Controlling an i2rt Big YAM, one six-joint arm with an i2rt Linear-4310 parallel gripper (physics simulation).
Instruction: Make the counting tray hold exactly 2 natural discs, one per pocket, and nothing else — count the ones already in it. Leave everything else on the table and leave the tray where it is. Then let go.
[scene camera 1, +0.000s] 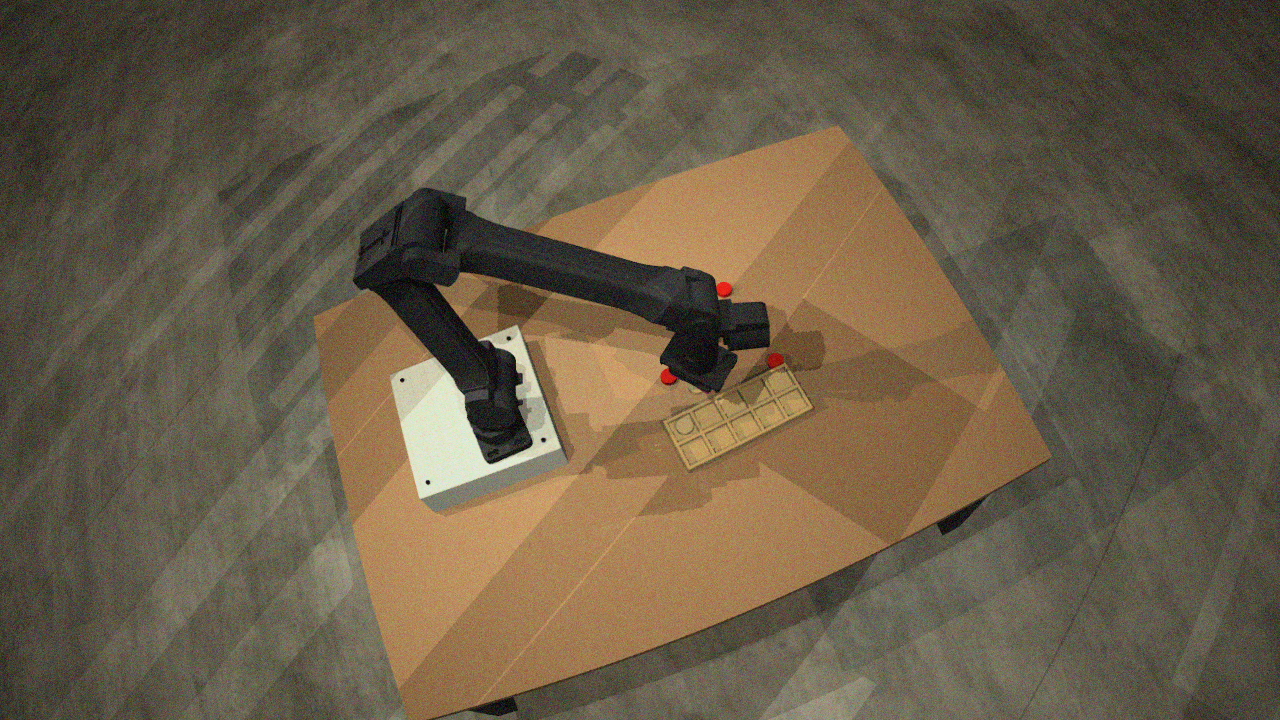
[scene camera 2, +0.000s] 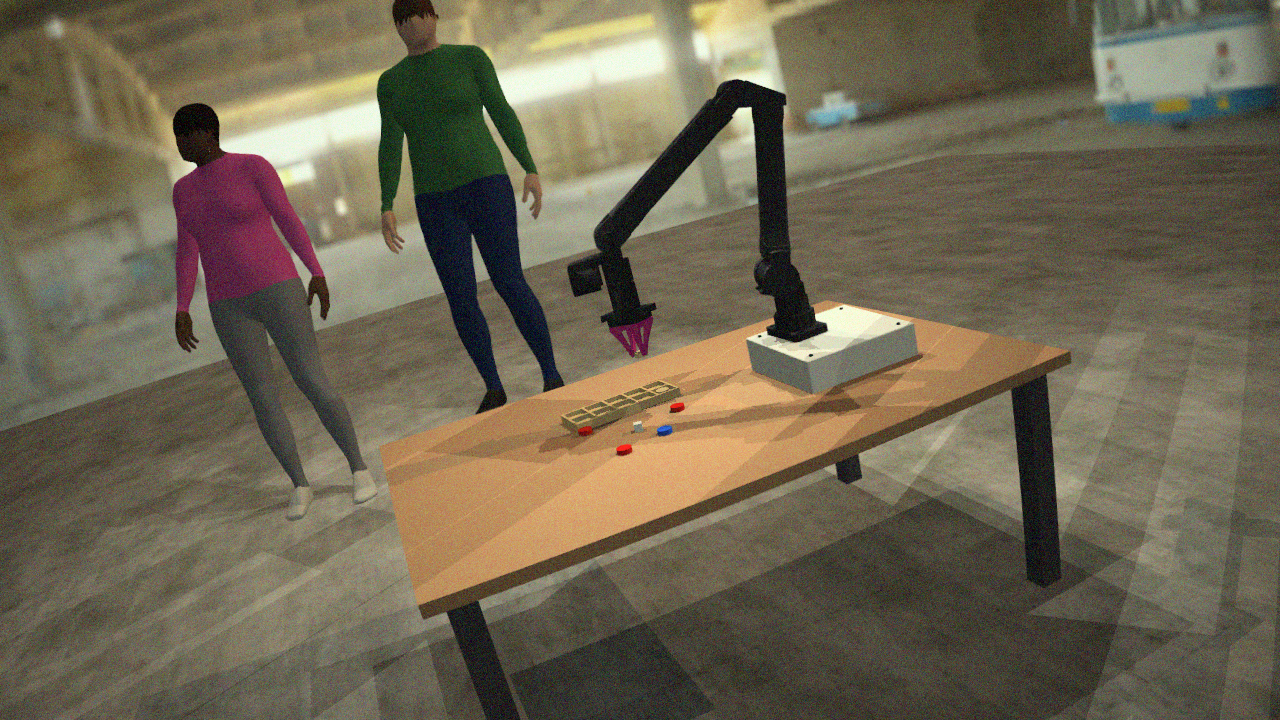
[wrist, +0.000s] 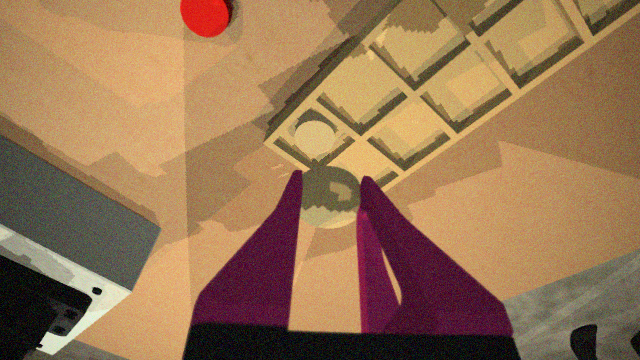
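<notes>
With scene camera 2 to start from, I see my gripper (scene camera 2: 639, 355) and a counting tray (scene camera 2: 596, 414). Scene camera 1 gives me the tray (scene camera 1: 723, 424) as well, and my gripper (scene camera 1: 699, 383) is there too. In the wrist view I see them again, my gripper (wrist: 330, 183) and the tray (wrist: 406, 87).
</notes>
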